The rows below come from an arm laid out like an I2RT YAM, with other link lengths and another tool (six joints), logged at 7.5 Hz.
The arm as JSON. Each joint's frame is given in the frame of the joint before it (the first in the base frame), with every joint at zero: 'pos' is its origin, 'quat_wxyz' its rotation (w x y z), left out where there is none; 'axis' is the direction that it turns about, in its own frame. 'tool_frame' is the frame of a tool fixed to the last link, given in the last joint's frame.
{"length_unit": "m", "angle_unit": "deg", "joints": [
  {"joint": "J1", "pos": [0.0, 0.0, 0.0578], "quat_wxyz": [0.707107, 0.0, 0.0, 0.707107], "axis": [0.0, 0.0, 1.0]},
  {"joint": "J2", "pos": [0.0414, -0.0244, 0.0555], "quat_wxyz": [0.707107, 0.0, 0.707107, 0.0], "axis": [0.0, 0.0, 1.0]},
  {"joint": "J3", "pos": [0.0, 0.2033, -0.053], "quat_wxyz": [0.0, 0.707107, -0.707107, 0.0], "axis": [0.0, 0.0, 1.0]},
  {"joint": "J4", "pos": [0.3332, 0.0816, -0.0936], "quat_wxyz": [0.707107, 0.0, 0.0, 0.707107], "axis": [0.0, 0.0, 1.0]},
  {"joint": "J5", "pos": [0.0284, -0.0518, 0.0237], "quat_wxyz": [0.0, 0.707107, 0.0, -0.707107], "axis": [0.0, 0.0, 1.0]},
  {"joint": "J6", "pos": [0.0, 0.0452, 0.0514], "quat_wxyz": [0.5, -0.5, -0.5, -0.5], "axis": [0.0, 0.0, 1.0]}
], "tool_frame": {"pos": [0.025, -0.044, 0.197], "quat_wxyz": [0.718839, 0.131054, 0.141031, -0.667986]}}
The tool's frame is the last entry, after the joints.
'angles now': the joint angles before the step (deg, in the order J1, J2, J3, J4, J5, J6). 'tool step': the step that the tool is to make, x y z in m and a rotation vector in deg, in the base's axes. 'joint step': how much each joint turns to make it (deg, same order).
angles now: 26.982 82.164 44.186 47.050 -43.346 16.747
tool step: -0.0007 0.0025 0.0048 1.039 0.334 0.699
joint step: 0.003 0.545 0.548 1.294 -0.504 1.629
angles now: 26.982 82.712 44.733 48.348 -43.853 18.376
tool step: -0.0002 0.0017 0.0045 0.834 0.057 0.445
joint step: 0.007 0.398 0.425 1.110 -0.284 1.165
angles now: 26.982 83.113 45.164 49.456 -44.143 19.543
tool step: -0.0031 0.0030 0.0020 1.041 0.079 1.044
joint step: 0.079 0.778 0.106 2.201 -0.738 1.607
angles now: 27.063 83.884 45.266 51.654 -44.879 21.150
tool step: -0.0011 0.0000 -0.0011 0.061 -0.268 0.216
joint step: -0.039 0.149 -0.247 0.655 -0.264 -0.011
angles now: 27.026 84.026 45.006 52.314 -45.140 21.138
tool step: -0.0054 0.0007 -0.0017 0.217 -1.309 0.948
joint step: -0.035 0.262 -0.878 2.247 -1.050 -0.221
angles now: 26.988 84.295 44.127 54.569 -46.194 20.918
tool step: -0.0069 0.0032 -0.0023 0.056 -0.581 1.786
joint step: -0.007 0.686 -0.168 1.668 -1.788 0.370
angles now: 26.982 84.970 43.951 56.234 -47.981 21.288
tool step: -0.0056 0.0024 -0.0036 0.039 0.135 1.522
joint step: -0.044 0.691 -0.101 1.271 -1.484 0.773
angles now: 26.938 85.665 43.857 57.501 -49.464 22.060
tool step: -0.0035 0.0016 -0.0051 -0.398 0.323 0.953
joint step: -0.013 0.506 -0.013 0.118 -0.986 0.089
